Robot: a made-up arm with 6 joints.
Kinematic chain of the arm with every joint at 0, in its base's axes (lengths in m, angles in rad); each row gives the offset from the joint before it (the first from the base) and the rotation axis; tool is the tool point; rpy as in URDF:
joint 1: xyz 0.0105 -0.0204 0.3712 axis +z
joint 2: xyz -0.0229 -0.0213 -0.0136 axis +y
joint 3: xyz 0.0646 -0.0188 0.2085 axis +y
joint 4: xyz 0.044 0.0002 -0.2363 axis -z
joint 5: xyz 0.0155 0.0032 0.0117 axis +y
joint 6: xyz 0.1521 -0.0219 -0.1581 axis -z
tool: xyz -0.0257 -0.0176 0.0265 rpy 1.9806 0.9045 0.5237
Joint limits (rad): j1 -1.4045..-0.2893 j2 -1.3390..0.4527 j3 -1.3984..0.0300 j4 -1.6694..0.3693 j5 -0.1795..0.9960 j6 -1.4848..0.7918
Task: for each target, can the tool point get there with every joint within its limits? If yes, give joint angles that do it. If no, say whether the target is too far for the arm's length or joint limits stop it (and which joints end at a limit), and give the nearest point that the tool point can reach.
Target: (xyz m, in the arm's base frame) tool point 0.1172 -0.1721 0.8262
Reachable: yes | joints -0.9009 -0.9003 -1.0599 -0.8030 0.5084 -1.1281
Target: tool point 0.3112 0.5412 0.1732
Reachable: no: joint limits stop it (at a limit: joint 1, joint 2, joint 4, joint 5, joint 6) | nearest point 0.1809 0.1035 0.1853 | short by 0.457 m
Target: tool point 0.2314 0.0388 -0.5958
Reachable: no: too far | nearest point 0.1597 -0.0581 0.0725 | short by 0.679 m
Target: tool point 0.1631 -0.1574 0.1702
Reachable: yes | joints -0.4938 0.0006 -0.1622 -1.1495 0.8317 -0.5369
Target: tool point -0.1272 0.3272 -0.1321
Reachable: no: joint limits stop it (at a limit: joint 1, joint 2, joint 3, joint 4, joint 5, joint 6) | nearest point -0.0787 0.0206 0.1190 | short by 0.399 m
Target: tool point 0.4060 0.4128 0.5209
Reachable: no: joint limits stop it (at a limit: joint 1, joint 4, joint 5, joint 6) | nearest point 0.3031 0.0671 0.5209 | short by 0.361 m
